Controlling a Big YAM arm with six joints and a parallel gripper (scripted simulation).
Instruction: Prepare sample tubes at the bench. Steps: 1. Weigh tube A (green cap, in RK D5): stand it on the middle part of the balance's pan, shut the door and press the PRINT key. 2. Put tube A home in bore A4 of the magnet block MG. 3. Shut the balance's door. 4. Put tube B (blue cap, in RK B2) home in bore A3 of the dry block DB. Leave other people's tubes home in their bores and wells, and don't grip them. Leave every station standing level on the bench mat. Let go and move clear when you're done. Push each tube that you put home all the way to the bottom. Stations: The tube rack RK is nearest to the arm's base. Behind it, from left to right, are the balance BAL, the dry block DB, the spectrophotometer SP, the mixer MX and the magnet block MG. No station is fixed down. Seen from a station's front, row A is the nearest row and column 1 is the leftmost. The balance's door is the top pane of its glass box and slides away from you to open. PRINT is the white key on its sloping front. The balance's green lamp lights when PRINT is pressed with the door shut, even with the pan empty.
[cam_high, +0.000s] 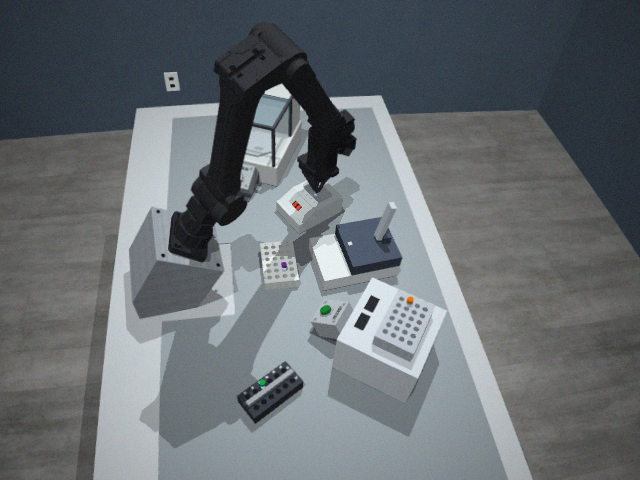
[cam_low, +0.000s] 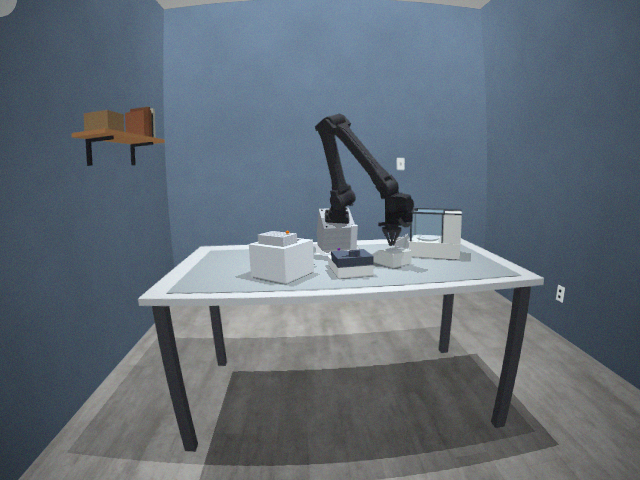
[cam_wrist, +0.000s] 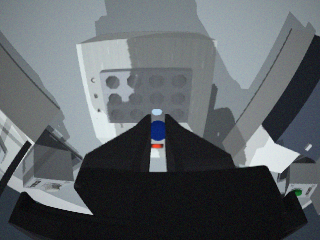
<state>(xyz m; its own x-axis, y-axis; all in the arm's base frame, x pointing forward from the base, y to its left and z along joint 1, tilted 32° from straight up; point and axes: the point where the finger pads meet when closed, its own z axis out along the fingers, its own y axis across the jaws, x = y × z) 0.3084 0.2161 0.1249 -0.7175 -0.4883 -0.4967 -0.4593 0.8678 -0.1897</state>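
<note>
Now: the dry block DB 2 cm behind my hand and 6 cm below it. From my hand the other things lie so: white tube rack 11 cm behind, 20 cm to the right, 7 cm below; balance door 17 cm behind, 18 cm to the left, 12 cm above; tube B 2 cm below.
</note>
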